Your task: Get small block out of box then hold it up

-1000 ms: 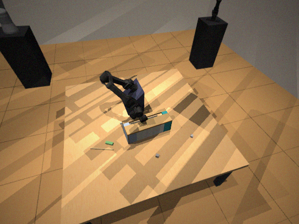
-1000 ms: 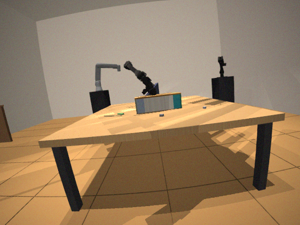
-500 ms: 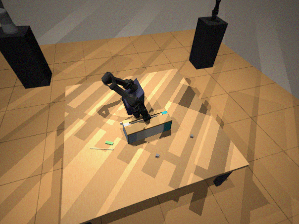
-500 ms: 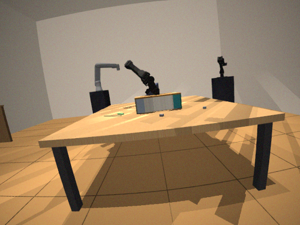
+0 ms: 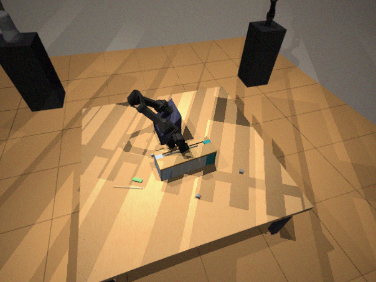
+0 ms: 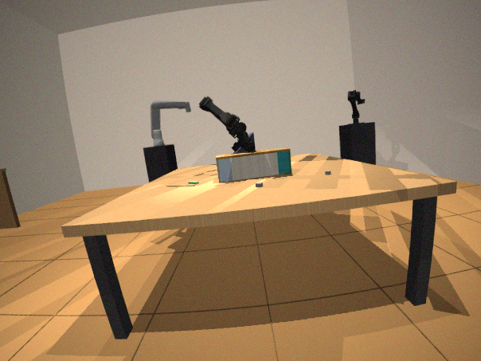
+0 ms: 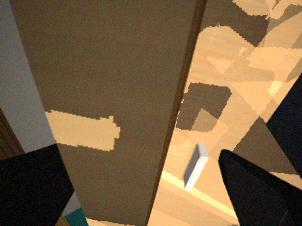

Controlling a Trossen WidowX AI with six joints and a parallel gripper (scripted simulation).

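Right now my gripper tip is 4 cm short of the long box, 3 cm above it and 1 cm to the left of it. Round my gripper tip: small green block (5 cm ahead, 3 cm to the left); then thin stick (40 cm to the right, 16 cm ahead, 9 cm below).
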